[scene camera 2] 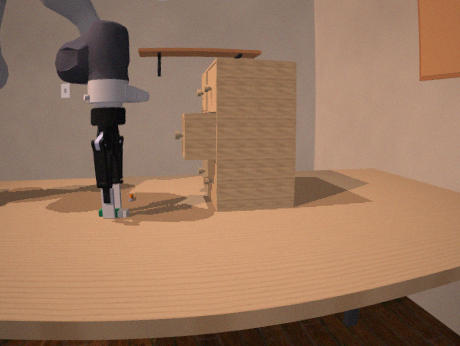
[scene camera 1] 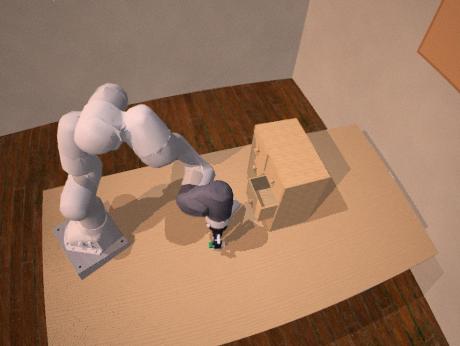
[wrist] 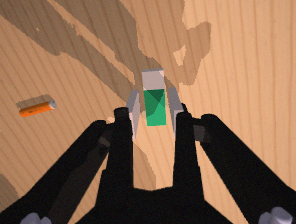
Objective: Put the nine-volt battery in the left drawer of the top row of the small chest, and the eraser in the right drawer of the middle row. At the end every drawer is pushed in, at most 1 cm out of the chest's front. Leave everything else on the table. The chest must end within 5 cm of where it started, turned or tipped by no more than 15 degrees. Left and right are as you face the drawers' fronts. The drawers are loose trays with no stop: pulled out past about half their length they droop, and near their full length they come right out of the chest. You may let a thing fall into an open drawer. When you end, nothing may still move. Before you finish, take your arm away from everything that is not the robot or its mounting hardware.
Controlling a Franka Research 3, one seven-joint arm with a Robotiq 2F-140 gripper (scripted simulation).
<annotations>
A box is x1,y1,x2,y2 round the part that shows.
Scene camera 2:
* my gripper: [91,107,125,218]
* small wooden chest: [202,58,295,211]
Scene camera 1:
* small wooden chest: [247,118,329,231]
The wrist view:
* my gripper: [0,87,295,223]
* green-and-white eraser: [142,68,165,125]
</annotations>
